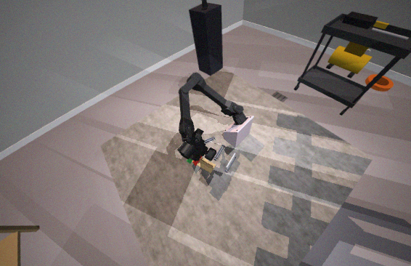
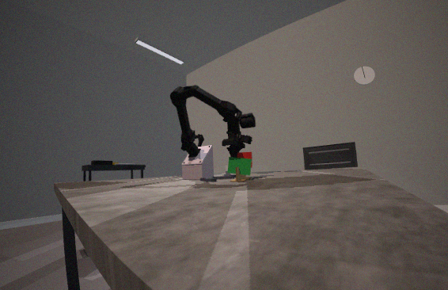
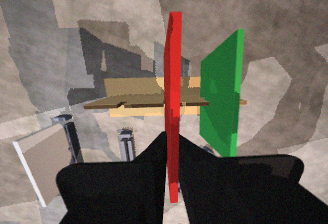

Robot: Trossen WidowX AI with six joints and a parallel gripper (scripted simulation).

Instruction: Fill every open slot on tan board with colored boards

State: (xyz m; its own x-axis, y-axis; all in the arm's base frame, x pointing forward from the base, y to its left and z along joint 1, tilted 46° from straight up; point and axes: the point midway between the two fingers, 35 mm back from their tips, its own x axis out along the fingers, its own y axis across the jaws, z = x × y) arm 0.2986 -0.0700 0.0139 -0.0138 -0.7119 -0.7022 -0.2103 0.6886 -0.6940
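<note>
My gripper tip is now 5 cm above the tan board, 3 cm short of it and 1 cm to the right of it. The rest, counted from my gripper tip: green board: 4 cm to the right, 4 cm ahead, 3 cm below; then grey-white board: 15 cm to the left, 9 cm behind, 5 cm below; then red board: 3 cm ahead, 1 cm to the left.
</note>
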